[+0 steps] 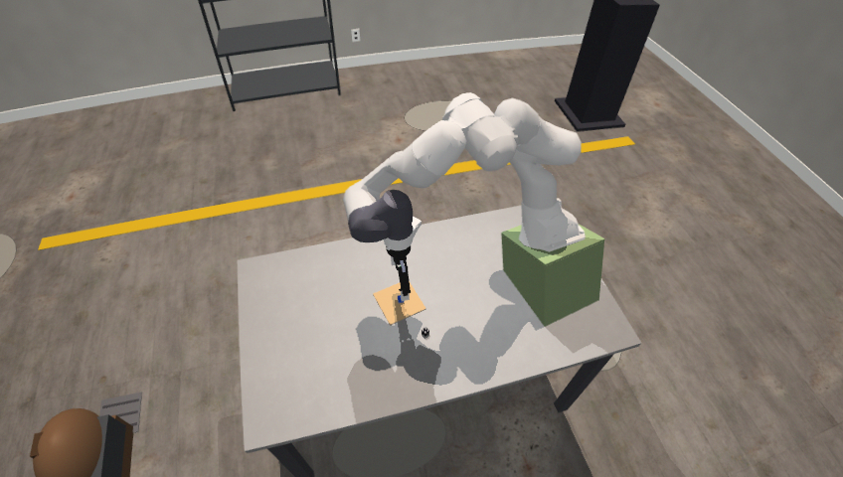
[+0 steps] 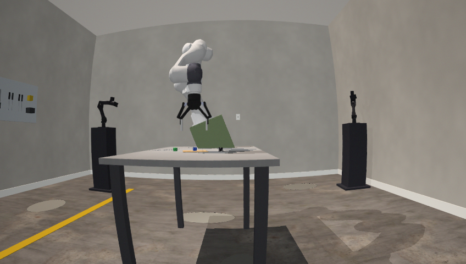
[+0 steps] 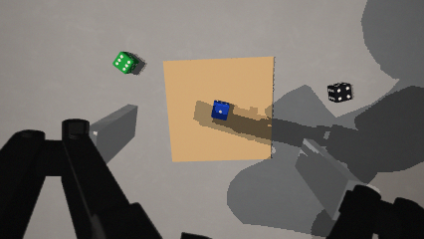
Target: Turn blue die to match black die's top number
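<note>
Now: hand 110 mm above the blue die. The rest, counted from my hand: green die: 30 mm behind, 130 mm to the right, 120 mm below; then mat: 10 mm ahead, 130 mm below; then black die: 60 mm behind, 140 mm to the left, 120 mm below.
</note>
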